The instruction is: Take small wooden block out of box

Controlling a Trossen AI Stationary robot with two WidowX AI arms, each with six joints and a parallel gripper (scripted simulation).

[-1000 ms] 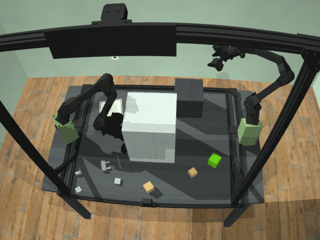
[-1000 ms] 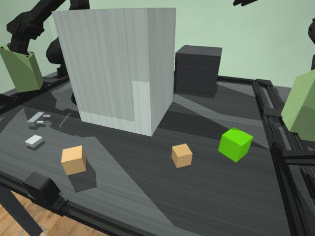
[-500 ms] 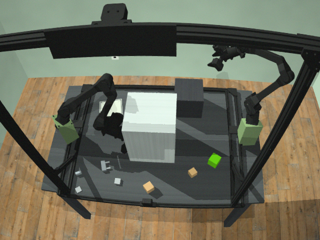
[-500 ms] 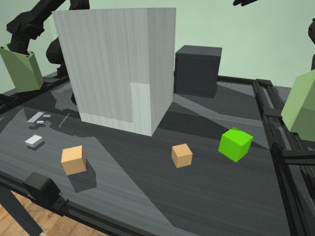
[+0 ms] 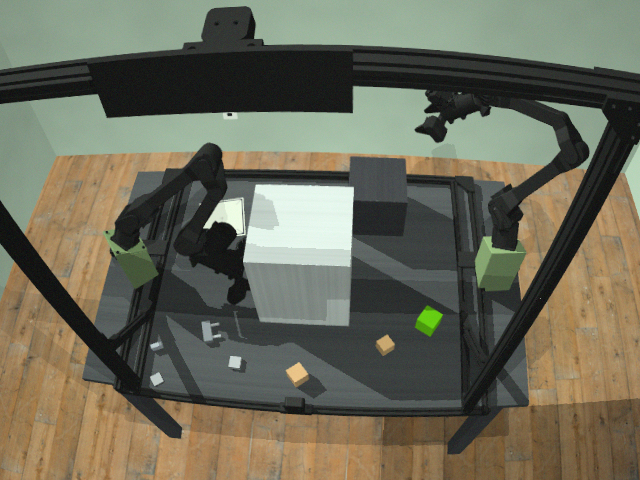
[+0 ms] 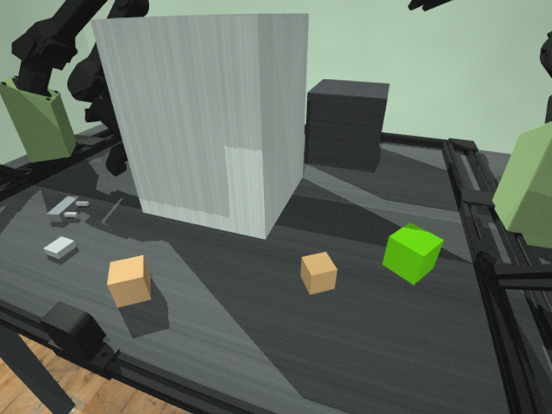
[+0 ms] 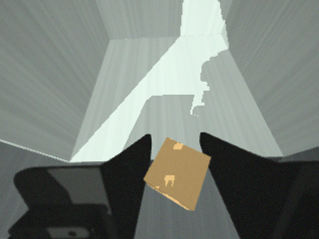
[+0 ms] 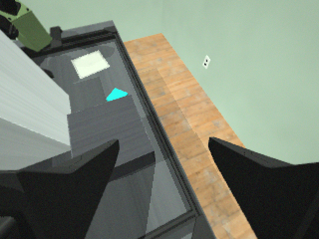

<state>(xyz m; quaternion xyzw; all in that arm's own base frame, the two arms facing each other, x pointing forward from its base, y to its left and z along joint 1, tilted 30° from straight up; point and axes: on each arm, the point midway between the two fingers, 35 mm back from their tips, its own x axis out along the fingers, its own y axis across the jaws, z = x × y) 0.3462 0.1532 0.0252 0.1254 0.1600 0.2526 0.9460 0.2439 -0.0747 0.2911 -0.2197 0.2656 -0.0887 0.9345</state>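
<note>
Right now my left hand is 230 mm short of the marked square, 140 mm to the right of it and 50 mm above it. The rest, counted from my left hand: green cube: 460 mm to the right, 120 mm behind, 20 mm below.
</note>
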